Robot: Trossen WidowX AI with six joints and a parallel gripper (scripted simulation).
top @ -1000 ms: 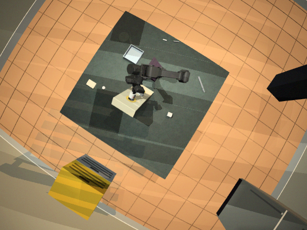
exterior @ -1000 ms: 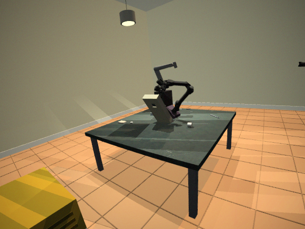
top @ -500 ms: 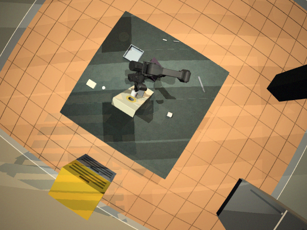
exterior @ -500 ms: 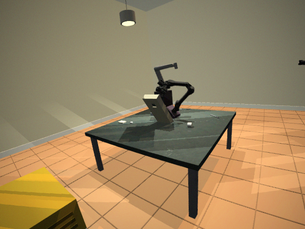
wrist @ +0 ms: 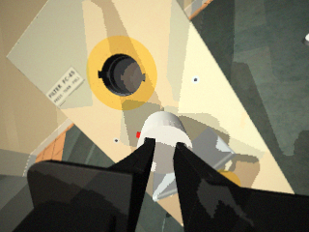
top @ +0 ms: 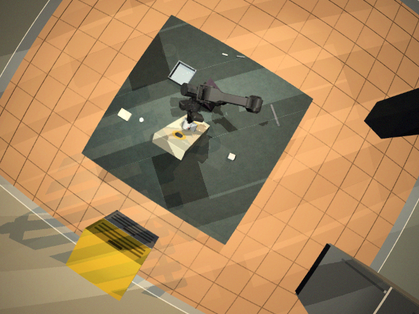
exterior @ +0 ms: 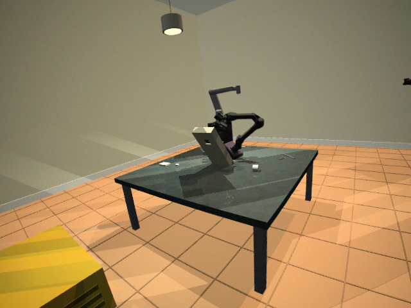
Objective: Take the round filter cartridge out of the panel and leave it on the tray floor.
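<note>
Now: gripper tip 1 cm short of the round grey filter cartridge and 1 cm above it. The rest, counted from my gripper tip: cream block 46 cm to the right, 23 cm below, 23 cm ahead; then service panel 5 cm below, 5 cm ahead, 1 cm to the left; then pale blue tray 33 cm to the right, 27 cm behind, 22 cm below.
</note>
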